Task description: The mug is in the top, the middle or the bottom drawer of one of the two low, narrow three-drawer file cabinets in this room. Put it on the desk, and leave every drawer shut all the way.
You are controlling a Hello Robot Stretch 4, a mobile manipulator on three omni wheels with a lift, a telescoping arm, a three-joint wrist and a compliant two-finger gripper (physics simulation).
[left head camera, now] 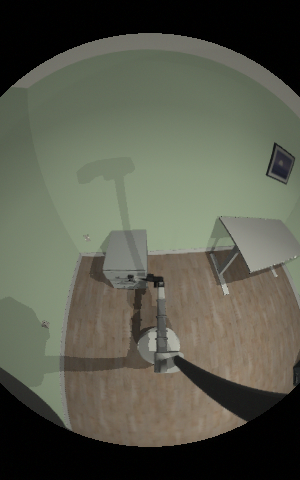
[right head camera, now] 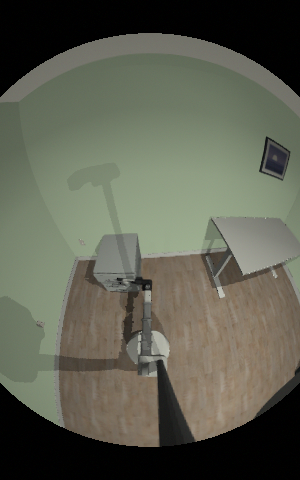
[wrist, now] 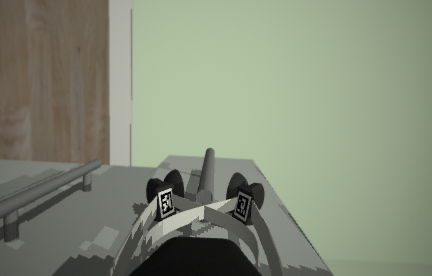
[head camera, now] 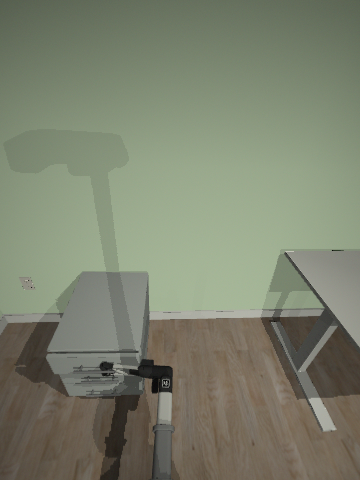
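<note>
A low grey three-drawer file cabinet (head camera: pixel 90 310) (left head camera: pixel 122 250) (right head camera: pixel 112 252) stands against the wall at the left. Its top drawer (head camera: pixel 62 363) (wrist: pixel 280 225) sticks out a little beyond the drawers below. My gripper (head camera: pixel 106 369) (left head camera: pixel 131 277) (right head camera: pixel 120 281) (wrist: pixel 206 187) is shut on the top drawer's handle (wrist: pixel 209 167), which runs between its fingertips. The middle drawer's handle (wrist: pixel 50 186) shows at the left of the wrist view. The mug does not show; the inside of the drawers is hidden. The grey desk (head camera: pixel 332 277) (left head camera: pixel 265 240) (right head camera: pixel 260 240) stands at the right.
The desk's leg and foot (head camera: pixel 317 405) (left head camera: pixel 224 286) (right head camera: pixel 219 289) stand on the wooden floor, right of the arm. The green wall is close behind the cabinet and desk. My round base (left head camera: pixel 147 345) (right head camera: pixel 135 347) stands in front of the cabinet, slightly to its right.
</note>
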